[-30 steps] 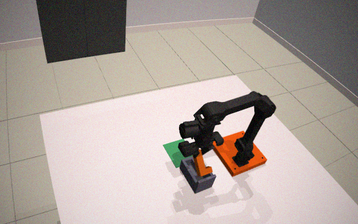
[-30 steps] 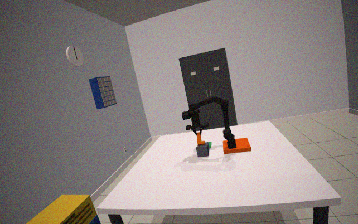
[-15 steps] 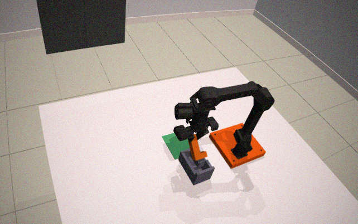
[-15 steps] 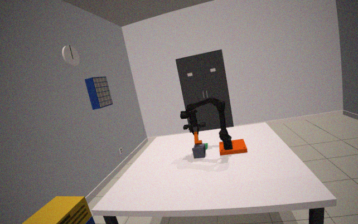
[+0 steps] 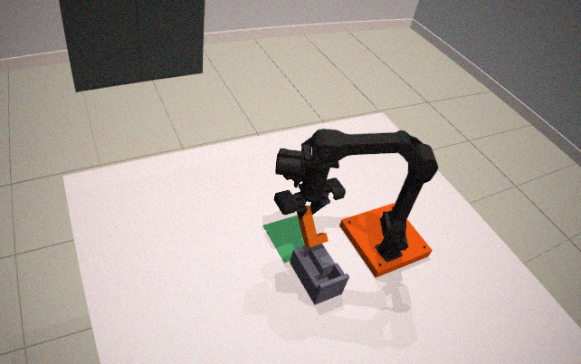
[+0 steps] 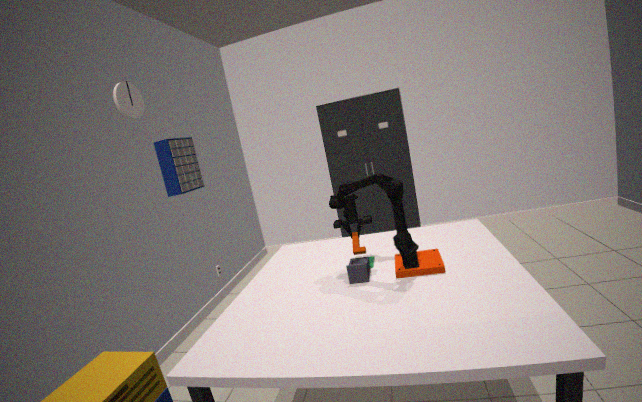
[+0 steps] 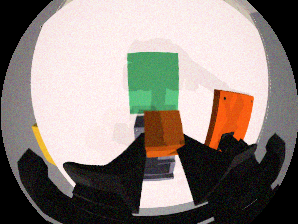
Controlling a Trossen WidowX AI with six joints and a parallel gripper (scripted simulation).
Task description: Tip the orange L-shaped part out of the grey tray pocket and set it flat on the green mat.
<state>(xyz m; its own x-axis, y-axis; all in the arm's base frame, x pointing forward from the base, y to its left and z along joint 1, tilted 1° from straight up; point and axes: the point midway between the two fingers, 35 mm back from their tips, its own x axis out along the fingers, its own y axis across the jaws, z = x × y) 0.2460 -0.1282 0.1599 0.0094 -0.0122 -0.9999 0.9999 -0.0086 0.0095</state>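
The green mat lies 1 cm behind my gripper tip, 4 cm to the right of it and 17 cm below it. The rest, counted from my gripper tip: orange L-shaped part 1 cm behind, 3 cm to the left, 3 cm below.
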